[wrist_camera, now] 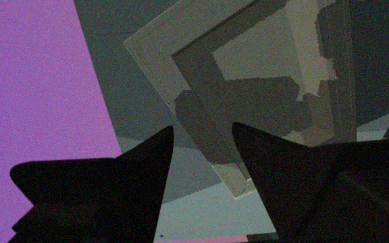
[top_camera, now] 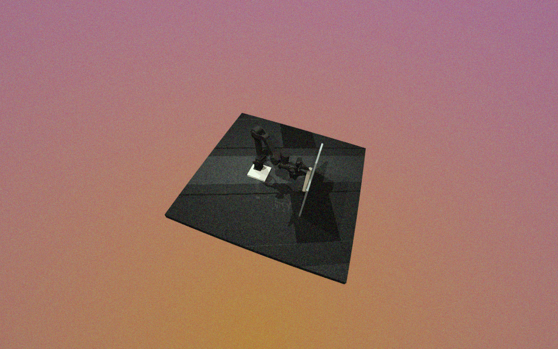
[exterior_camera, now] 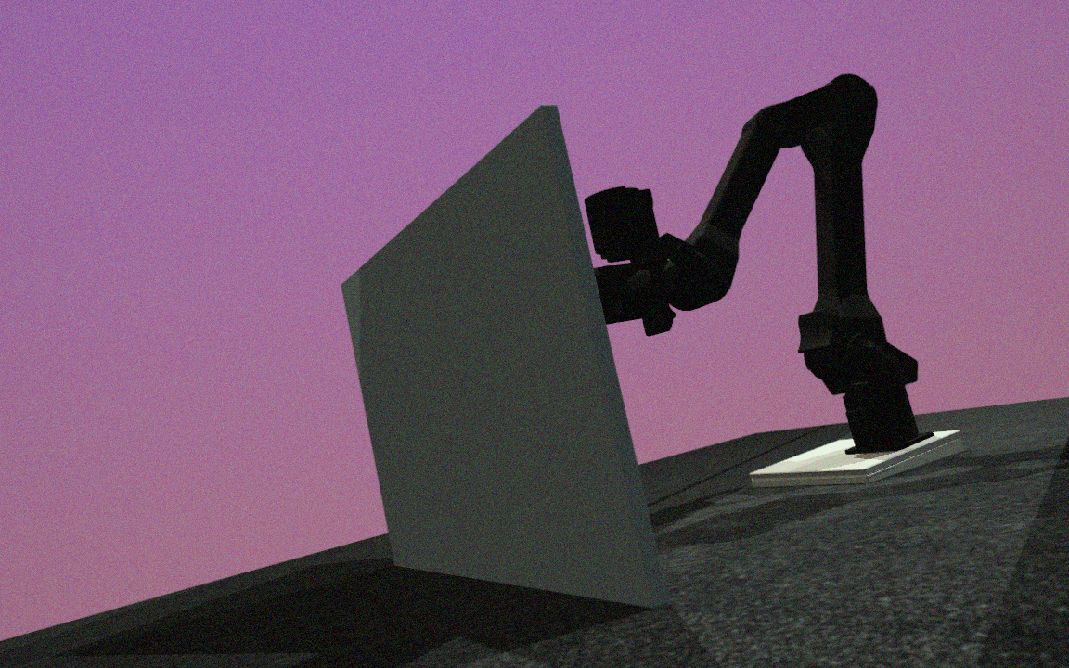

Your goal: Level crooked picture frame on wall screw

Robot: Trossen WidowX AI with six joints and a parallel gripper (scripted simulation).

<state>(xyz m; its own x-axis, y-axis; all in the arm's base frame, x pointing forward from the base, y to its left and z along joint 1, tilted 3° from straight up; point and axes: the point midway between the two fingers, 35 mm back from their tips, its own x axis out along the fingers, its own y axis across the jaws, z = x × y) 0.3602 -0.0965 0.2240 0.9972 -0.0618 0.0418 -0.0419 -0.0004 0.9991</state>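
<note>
The picture frame lies 10 mm ahead of my gripper tip, 20 mm to the right of it and 50 mm below it. Also, from my gripper tip: wall panel 20 mm ahead, 70 mm below.
</note>
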